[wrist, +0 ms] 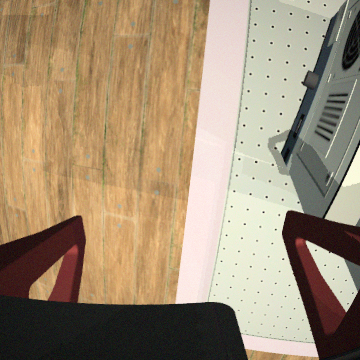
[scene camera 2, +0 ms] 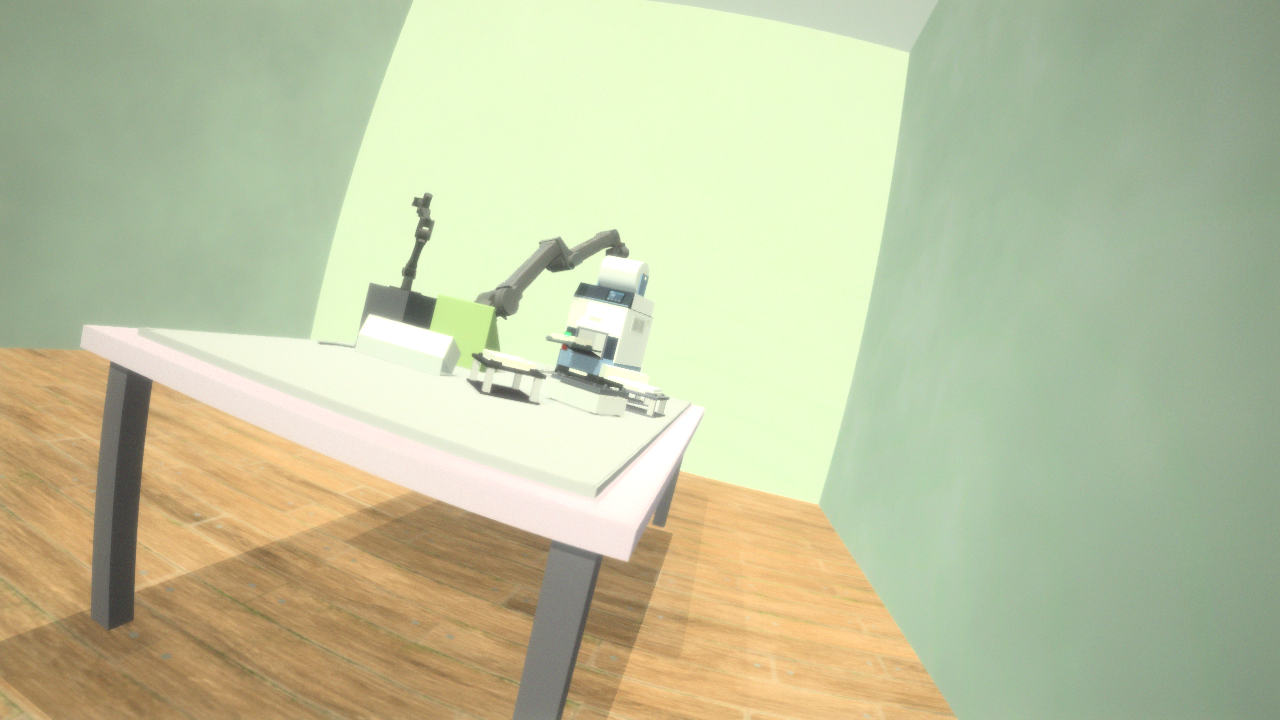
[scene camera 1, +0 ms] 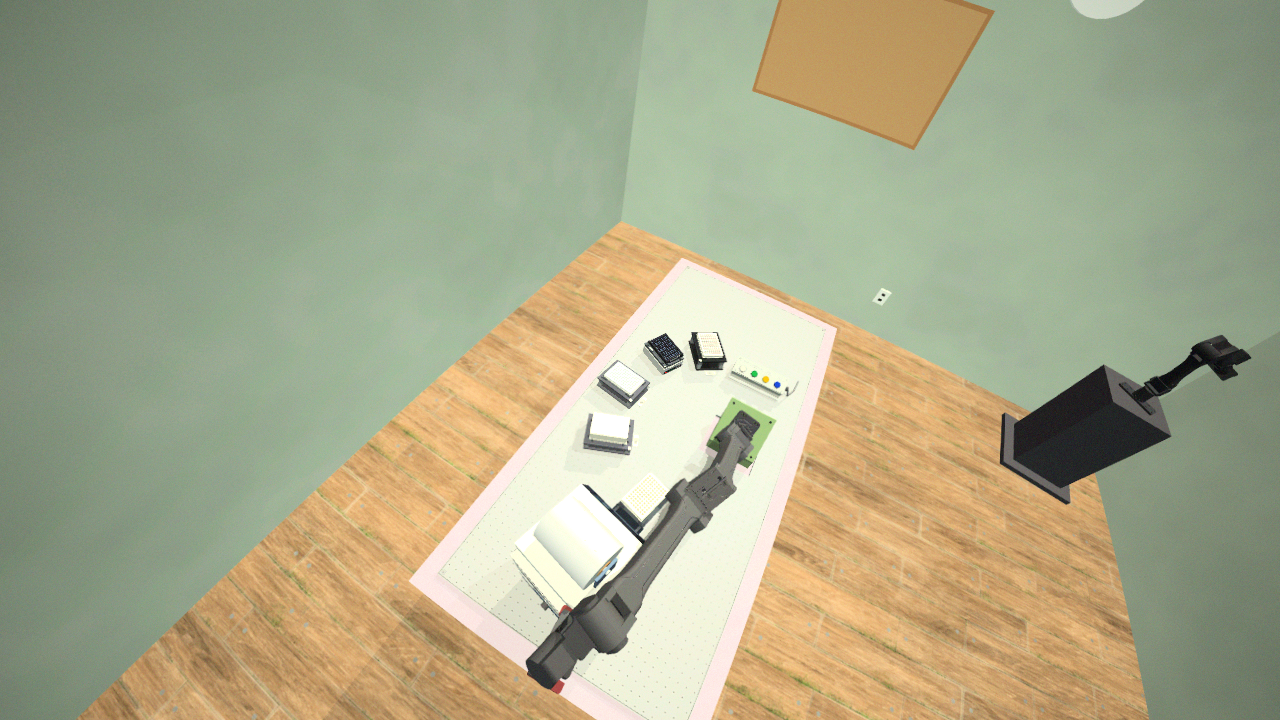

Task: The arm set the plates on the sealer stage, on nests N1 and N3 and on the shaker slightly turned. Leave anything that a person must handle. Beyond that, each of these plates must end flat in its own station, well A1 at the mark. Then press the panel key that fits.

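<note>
My gripper (scene camera 1: 561,650) (wrist: 187,226) is open and empty, high over the table's near edge beside the sealer (scene camera 1: 572,544) (scene camera 2: 615,326). A pale plate with yellowish wells (scene camera 1: 646,496) lies at the sealer's stage. In scene camera 1, a white plate (scene camera 1: 610,427) and another white plate (scene camera 1: 623,379) sit on dark stations, a black plate (scene camera 1: 664,351) sits on a station beyond them, and a pale plate with coloured wells (scene camera 1: 708,343) sits on a dark nest. Well A1, marks and station names are too small to read. The key panel (scene camera 1: 758,379) (scene camera 2: 407,343) carries white, green, yellow and blue keys.
The arm's green base plate (scene camera 1: 760,428) (scene camera 2: 465,326) stands near the panel. The sealer's vented housing (wrist: 332,117) is at the wrist view's right. The table's pink edge (wrist: 200,200) runs between wooden floor and perforated top. A dark pedestal (scene camera 1: 1074,425) with another arm stands apart.
</note>
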